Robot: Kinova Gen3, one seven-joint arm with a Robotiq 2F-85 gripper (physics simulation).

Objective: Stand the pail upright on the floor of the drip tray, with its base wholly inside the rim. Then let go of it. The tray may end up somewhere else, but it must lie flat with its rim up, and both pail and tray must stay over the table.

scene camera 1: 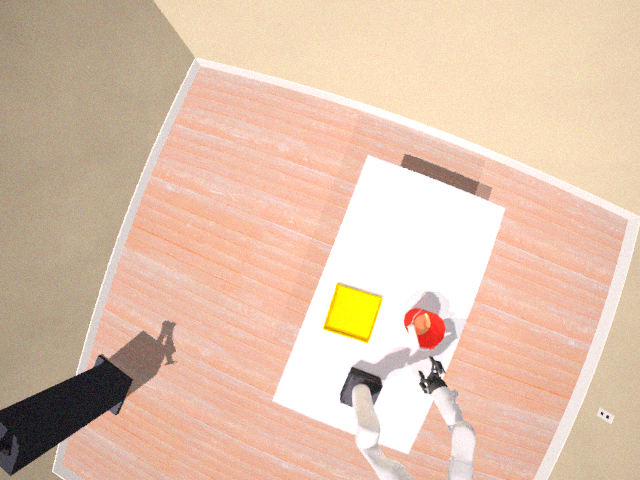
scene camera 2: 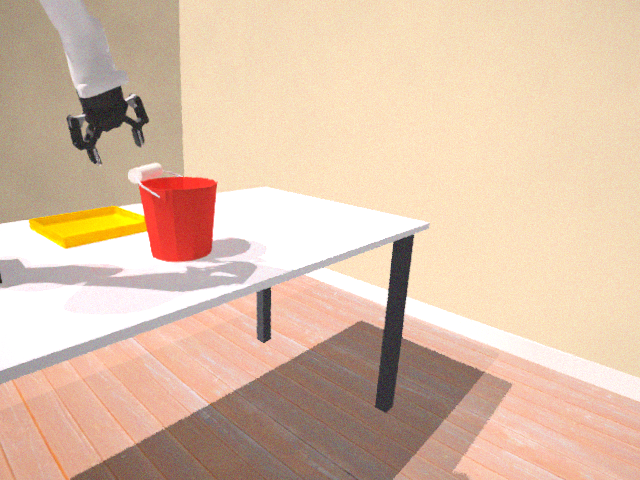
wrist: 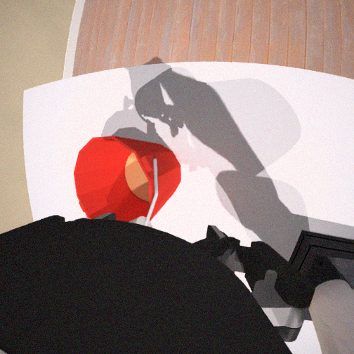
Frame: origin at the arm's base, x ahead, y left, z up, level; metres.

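Where they show: gripper, fingertip midpoint: (scene camera 1: 424, 364) (scene camera 2: 119, 154); arm's base, link origin: (scene camera 1: 361, 392).
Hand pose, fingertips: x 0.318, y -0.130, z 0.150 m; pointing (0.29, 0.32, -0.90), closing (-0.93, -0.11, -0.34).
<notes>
Each offset is from my fingertips to the top centre of the thing. Level surfaces: height alone.
The red pail (scene camera 1: 435, 336) (scene camera 2: 180, 222) (wrist: 102, 170) stands upright on the white table, apart from the yellow drip tray {0.007 m ahead, 0.354 m left, 0.212 m down} (scene camera 1: 346, 334) (scene camera 2: 105, 237), near the table's right edge in scene view 1. Its handle has a white grip {0.079 m ahead, 0.083 m left, 0.036 m down} (scene camera 1: 413, 338) (scene camera 2: 147, 173) (wrist: 142, 220), which leans out at rim height on one side. The tray lies flat with its rim up and does not show in the wrist view. My gripper (scene camera 1: 425, 366) (scene camera 2: 118, 153) (wrist: 159, 229) is open and empty, above and to the side of the pail, apart from the handle grip. The gripper body hides part of the wrist view.
The white table {0.239 m down} (scene camera 1: 413, 222) (scene camera 2: 310, 222) (wrist: 50, 125) bears the arm's black base (scene camera 1: 360, 384), below the tray in scene view 1. Arm shadows fall around the pail. A large black beam (scene camera 1: 72, 403) is at the lower left, off the table.
</notes>
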